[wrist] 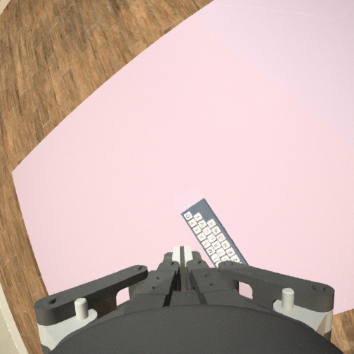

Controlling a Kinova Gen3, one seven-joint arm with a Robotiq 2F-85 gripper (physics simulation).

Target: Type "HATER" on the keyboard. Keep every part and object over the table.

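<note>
A narrow dark blue-grey keyboard (212,233) with rows of white lettered keys lies flat on the pink table (135,150), below the middle of the wrist view. It runs slantwise from upper left to lower right, and its lower right end is hidden behind the gripper's right finger linkage. My gripper (181,257) is shut with nothing between its fingertips. The fingertips appear to the left of the keyboard in the view and above the table. The key letters are small and hard to read.
The table's edges run along the left and upper left of the view, with a corner at the far left. Wooden floor (60,75) shows beyond them, and also at the lower right. A pale strip shows at the lower left border.
</note>
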